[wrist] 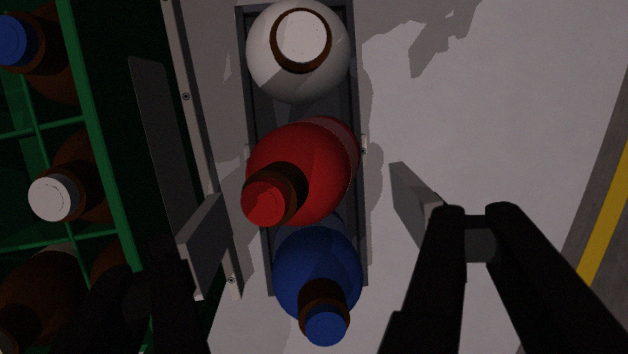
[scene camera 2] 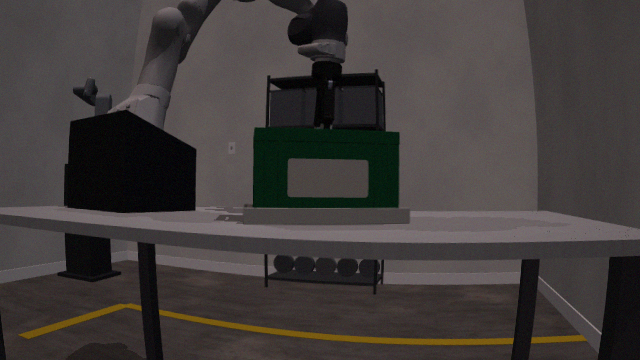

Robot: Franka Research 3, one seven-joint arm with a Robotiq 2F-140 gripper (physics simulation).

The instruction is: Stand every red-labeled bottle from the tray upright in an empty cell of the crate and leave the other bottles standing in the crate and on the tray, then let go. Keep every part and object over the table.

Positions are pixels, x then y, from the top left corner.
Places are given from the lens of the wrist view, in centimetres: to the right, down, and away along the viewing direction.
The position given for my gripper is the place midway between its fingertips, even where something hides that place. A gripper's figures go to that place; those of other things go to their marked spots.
my gripper (wrist: 308,200): 0, 1, 21
red-labeled bottle (wrist: 296,175): -1, 0, 21
